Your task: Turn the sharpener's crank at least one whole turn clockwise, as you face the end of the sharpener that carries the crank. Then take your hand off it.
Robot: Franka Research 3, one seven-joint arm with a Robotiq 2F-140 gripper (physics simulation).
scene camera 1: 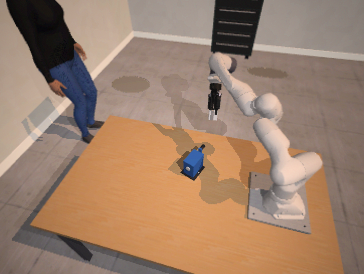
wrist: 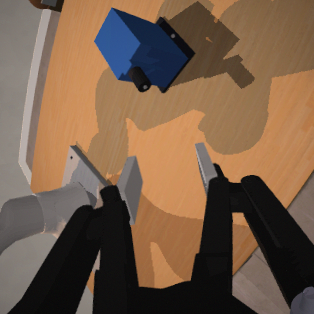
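Note:
The blue sharpener (scene camera 1: 193, 163) (wrist: 142, 47) stands upright on its black base near the middle of the table. Its black crank handle (scene camera 1: 202, 148) (wrist: 140, 80) sticks out at the end that faces the table's far edge, near the top of the body. A round light spot shows on the opposite end in the scene view. My gripper (scene camera 1: 213, 116) (wrist: 167, 162) is open, with nothing between its fingers. It hangs high, beyond the crank end of the sharpener, and touches nothing.
The wooden table (scene camera 1: 125, 200) (wrist: 165, 195) carries the arm's grey base plate (scene camera 1: 255, 202) (wrist: 75, 162) at the right in the scene view. A person (scene camera 1: 75, 85) stands on the floor beside the table's far left corner. A black drawer cabinet (scene camera 1: 236, 25) stands at the back wall.

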